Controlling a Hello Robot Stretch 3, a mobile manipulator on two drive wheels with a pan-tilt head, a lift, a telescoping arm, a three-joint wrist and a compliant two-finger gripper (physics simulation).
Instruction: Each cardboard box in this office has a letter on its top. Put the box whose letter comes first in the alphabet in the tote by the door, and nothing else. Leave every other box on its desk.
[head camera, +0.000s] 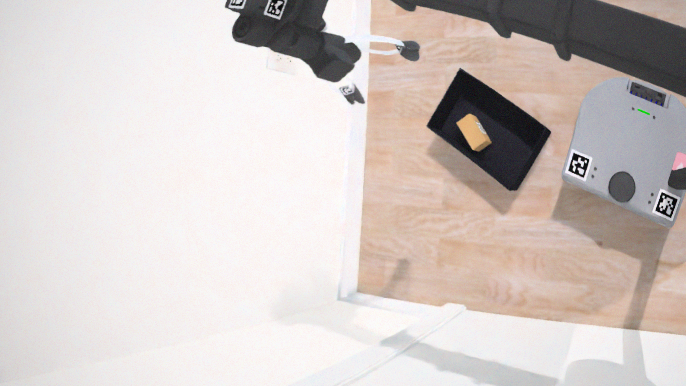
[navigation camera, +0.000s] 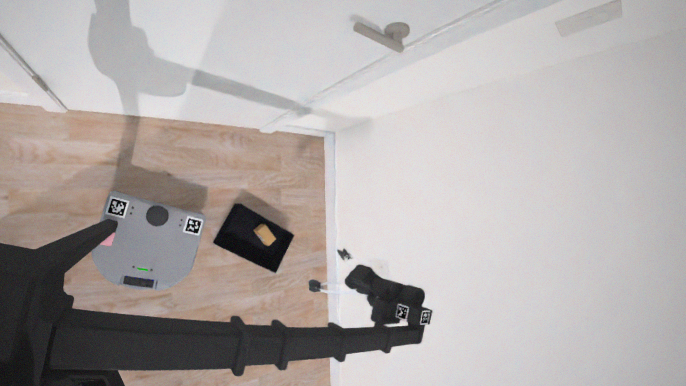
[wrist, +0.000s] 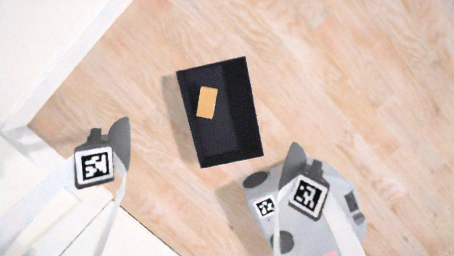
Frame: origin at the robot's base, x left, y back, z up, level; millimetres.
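Where they show: gripper, between the fingertips: (head camera: 388, 75) (navigation camera: 324, 268) (wrist: 209, 148); robot's base, origin of its link: (head camera: 620, 185) (navigation camera: 156, 214) (wrist: 272, 210).
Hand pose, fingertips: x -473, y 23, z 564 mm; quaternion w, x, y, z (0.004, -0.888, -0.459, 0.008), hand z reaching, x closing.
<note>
Things, the pixels of their top centre, and the offset from my fingertips. "pt": a spot on its surface instead.
- black open tote, centre of its top: (head camera: 485, 126) (wrist: 221, 115) (navigation camera: 258, 240) dx +49, dy -21, dz -464 mm
- small tan cardboard box, centre of its top: (head camera: 471, 131) (wrist: 206, 103) (navigation camera: 267, 235) dx +0, dy -49, dz -501 mm
- door handle, a spot on its surface: (navigation camera: 377, 37) pt dx +268, dy -452, dz +366 mm
A black open tote (head camera: 515, 150) (navigation camera: 235, 230) (wrist: 245, 110) stands on the floor between the robot's base and the wall. A small tan cardboard box (head camera: 472, 132) (navigation camera: 265, 235) (wrist: 207, 102) lies inside it, near one long wall. A sliver of white label shows on the box's side in the head view; its letter cannot be read. My gripper (head camera: 382, 72) (navigation camera: 329, 270) (wrist: 209, 148) is open, with its fingers wide apart and no object between them. It hangs well above the tote's level, off to the wall side, apart from the box. No desk or other box shows.
The grey robot base (head camera: 610, 135) (navigation camera: 170, 250) (wrist: 300, 240) is beside the tote. The dark arm (head camera: 600, 30) (navigation camera: 190, 345) reaches across toward the white wall (head camera: 175, 175) (navigation camera: 500, 200). A door handle (navigation camera: 377, 37) is at the top of the navigation view.
</note>
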